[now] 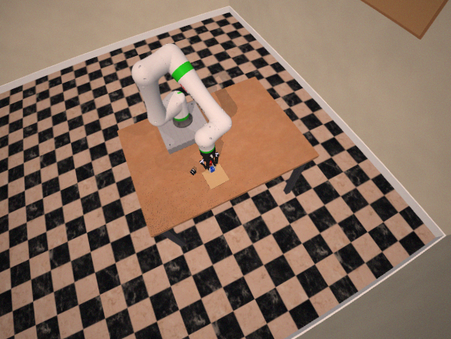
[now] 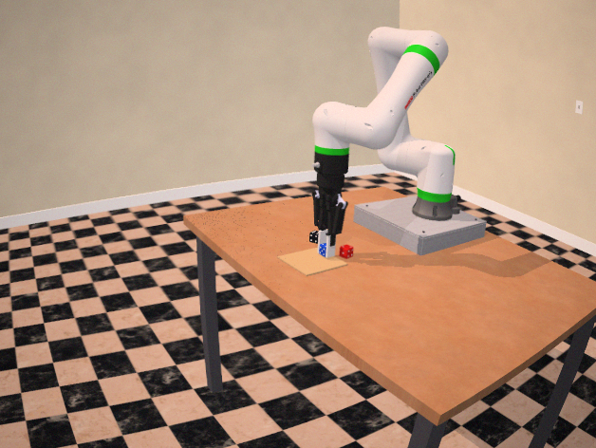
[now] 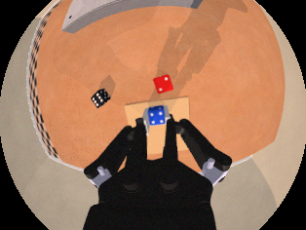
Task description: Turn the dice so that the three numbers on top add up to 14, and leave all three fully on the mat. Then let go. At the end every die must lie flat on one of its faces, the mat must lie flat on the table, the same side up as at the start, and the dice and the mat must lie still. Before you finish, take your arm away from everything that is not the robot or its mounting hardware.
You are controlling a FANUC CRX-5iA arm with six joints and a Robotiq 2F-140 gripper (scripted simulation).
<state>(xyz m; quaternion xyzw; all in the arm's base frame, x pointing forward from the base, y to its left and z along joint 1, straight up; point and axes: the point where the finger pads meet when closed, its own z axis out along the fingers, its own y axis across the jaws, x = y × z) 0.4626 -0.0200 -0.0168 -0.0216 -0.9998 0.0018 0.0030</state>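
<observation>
The blue die is 20 mm below my hand. Round my hand: tan mat: 50 mm ahead, 40 mm below; black die: 60 mm behind, 120 mm to the right, 30 mm below; red die: 60 mm behind, 20 mm to the left, 30 mm below.
</observation>
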